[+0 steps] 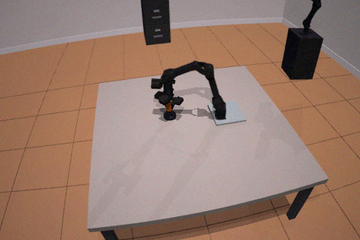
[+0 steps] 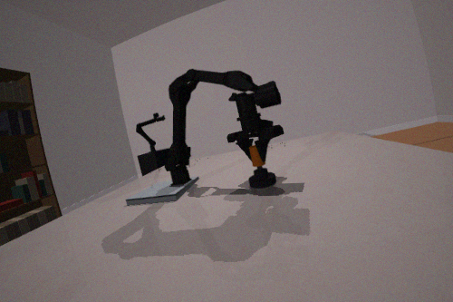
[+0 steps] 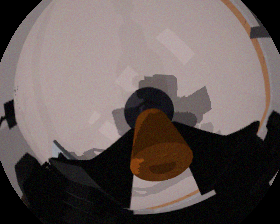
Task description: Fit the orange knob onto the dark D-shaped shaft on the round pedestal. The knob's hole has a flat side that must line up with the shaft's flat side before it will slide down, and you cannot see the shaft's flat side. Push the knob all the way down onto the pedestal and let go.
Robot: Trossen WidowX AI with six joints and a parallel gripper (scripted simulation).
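Right now the orange knob is 2 cm above my gripper tip. From my gripper tip the other things lie so: round pedestal 4 cm below.
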